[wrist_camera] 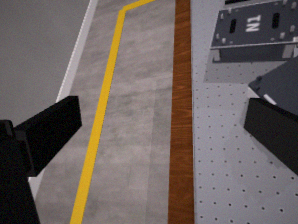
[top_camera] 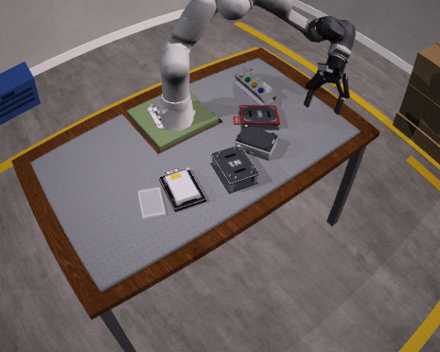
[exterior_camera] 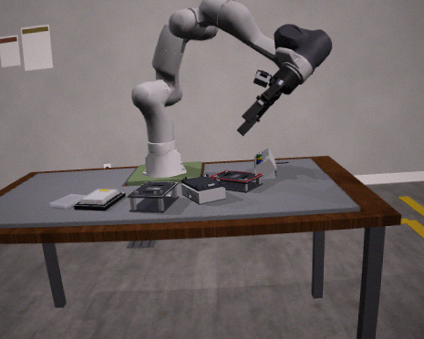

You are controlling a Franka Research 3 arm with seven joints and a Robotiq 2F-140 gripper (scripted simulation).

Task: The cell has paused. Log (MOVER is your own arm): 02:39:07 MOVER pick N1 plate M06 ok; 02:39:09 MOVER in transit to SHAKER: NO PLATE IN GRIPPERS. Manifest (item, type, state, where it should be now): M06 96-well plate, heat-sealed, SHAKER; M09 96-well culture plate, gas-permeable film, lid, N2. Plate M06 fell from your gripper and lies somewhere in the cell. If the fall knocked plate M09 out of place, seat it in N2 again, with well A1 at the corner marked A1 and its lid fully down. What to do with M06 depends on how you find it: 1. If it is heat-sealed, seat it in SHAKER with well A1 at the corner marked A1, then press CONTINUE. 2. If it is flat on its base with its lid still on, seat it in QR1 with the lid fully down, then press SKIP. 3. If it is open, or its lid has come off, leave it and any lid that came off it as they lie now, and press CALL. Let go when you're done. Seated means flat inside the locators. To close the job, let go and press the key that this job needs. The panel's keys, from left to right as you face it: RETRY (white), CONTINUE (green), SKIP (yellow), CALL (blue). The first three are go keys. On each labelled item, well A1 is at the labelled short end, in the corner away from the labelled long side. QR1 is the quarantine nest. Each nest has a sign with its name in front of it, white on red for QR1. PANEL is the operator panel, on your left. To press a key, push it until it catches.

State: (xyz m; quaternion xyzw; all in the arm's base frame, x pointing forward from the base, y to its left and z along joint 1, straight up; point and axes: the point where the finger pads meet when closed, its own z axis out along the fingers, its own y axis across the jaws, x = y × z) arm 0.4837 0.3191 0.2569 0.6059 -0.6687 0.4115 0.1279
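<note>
Now: hand 630 mm to the left of the heat-sealed plate, 260 mm above it and 170 mm past it. Round my hand: blue call key: 390 mm behind, 200 mm below, 70 mm to the left; yellow skip key: 440 mm behind, 200 mm below, 80 mm to the left; dark nest N1: 310 mm to the right, 220 mm below, 120 mm behind.
</note>
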